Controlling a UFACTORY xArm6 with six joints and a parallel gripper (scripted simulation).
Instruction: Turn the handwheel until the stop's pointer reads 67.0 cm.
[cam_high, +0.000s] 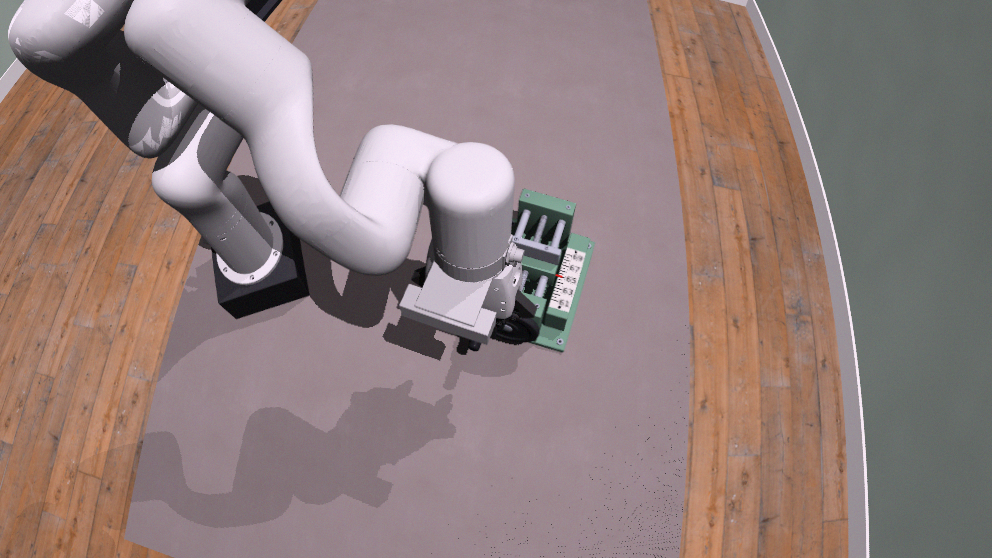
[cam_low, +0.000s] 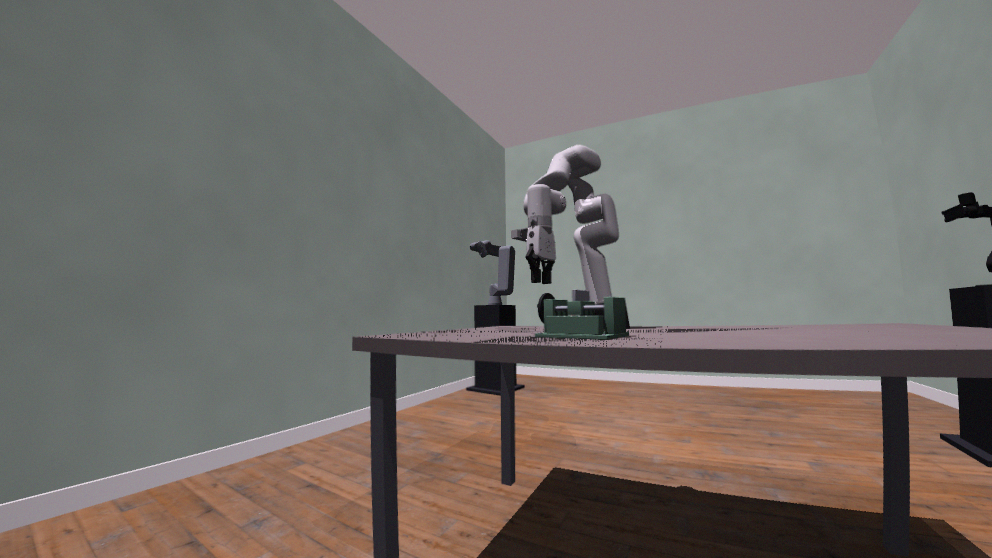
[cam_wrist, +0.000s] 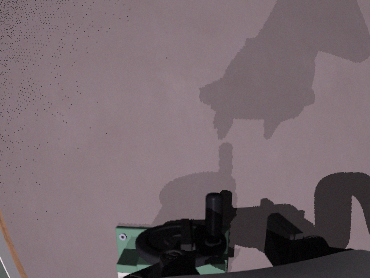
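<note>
The black handwheel is 10 mm ahead of my hand, 20 mm to the left of it and 90 mm below it. Round my hand: stop block: 60 mm ahead, 140 mm to the left, 80 mm below.
</note>
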